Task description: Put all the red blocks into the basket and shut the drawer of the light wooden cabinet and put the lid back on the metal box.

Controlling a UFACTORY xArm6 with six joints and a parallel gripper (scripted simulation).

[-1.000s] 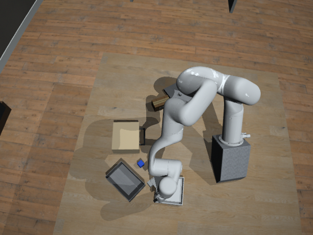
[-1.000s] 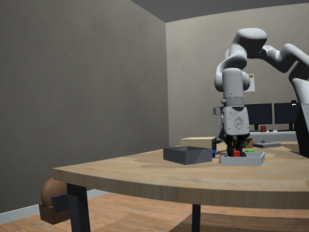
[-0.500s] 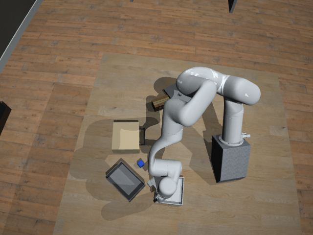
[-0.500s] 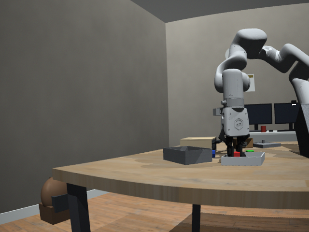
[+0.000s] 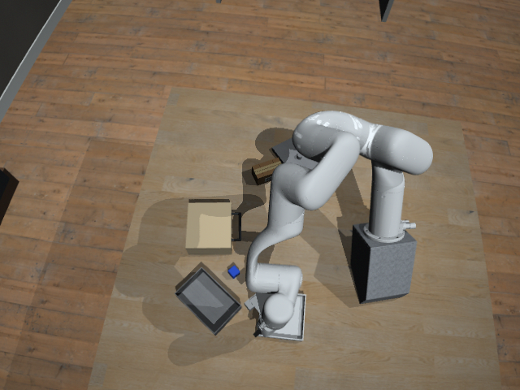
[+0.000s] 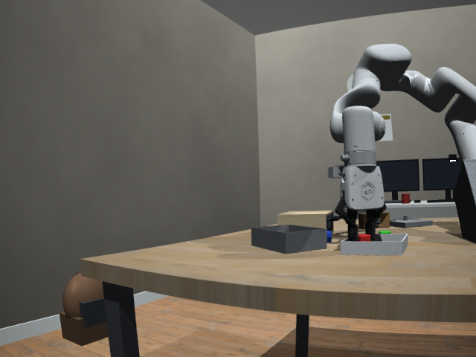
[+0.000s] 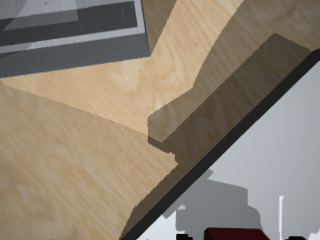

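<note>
The white basket is 3 cm behind my hand, 3 cm to the right of it and 3 cm below it. From my hand the other things lie so: grey metal box 20 cm ahead, 7 cm to the right, 2 cm below; drawer 19 cm ahead, 31 cm to the right, 1 cm below; green block 5 cm behind, 15 cm to the right, 3 cm below.
</note>
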